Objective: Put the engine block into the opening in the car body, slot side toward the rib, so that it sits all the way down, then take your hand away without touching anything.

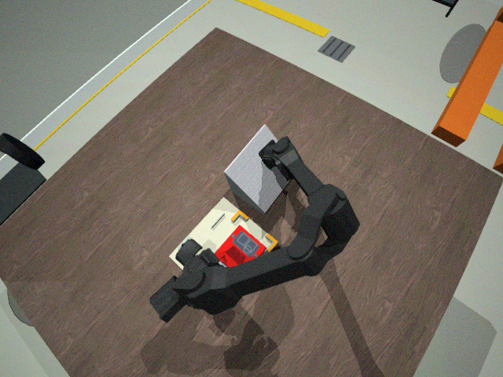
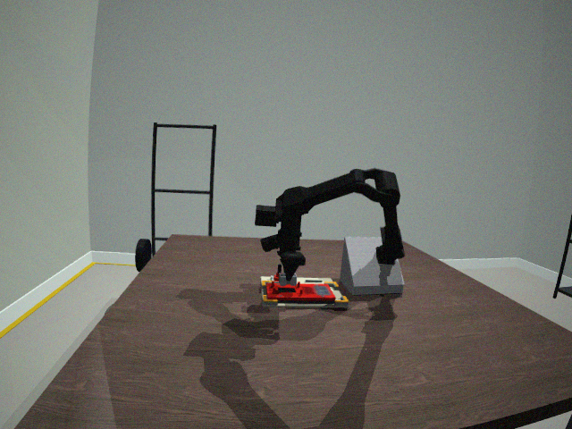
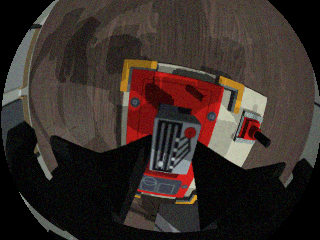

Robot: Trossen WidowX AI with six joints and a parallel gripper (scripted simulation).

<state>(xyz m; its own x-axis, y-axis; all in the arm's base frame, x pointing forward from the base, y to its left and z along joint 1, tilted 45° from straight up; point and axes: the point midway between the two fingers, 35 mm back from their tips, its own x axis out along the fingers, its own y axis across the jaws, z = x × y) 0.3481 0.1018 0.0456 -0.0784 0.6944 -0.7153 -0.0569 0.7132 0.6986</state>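
The grey engine block lies 1 cm below my gripper tip. The rest, counted from my gripper tip: black post (1 cm ahead, 13 cm to the right, 3 cm below).
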